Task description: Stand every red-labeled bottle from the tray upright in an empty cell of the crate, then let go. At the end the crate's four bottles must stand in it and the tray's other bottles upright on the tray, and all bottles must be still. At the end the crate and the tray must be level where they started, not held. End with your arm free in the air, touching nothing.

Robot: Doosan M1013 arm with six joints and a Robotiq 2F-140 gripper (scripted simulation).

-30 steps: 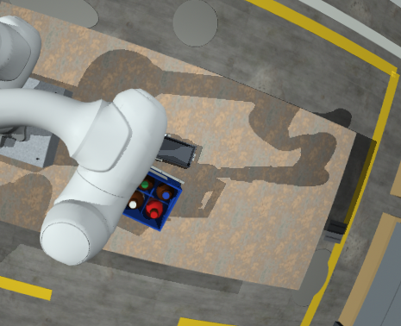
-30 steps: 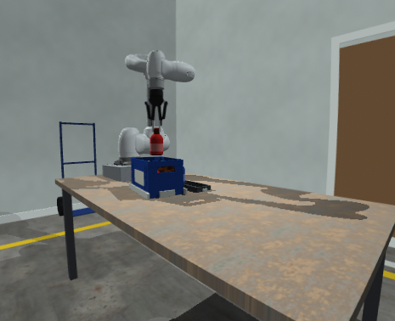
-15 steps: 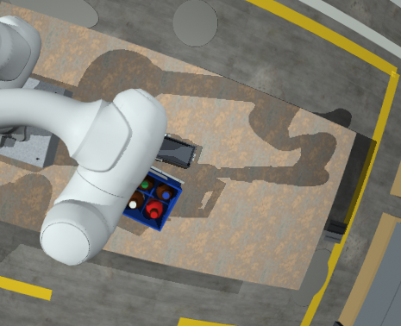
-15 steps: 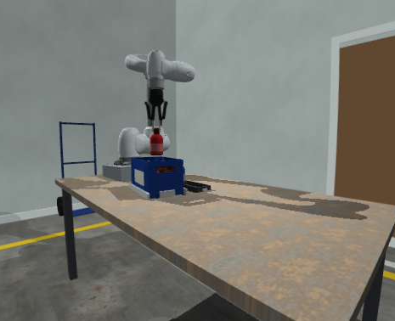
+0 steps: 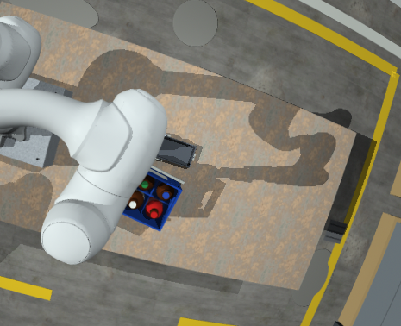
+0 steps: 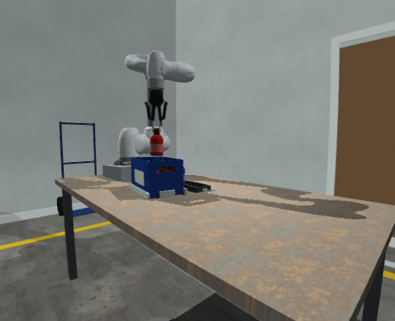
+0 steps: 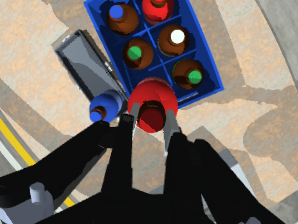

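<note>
Now: hand 90 mm above the red-labeled bottle. Also, from my hand: red bottle 260 mm below, 150 mm ahead, 130 mm to the right; blue-capped bottle 270 mm below, 130 mm to the left, 40 mm ahead; blue crate 270 mm below, 70 mm to the right, 70 mm ahead.
</note>
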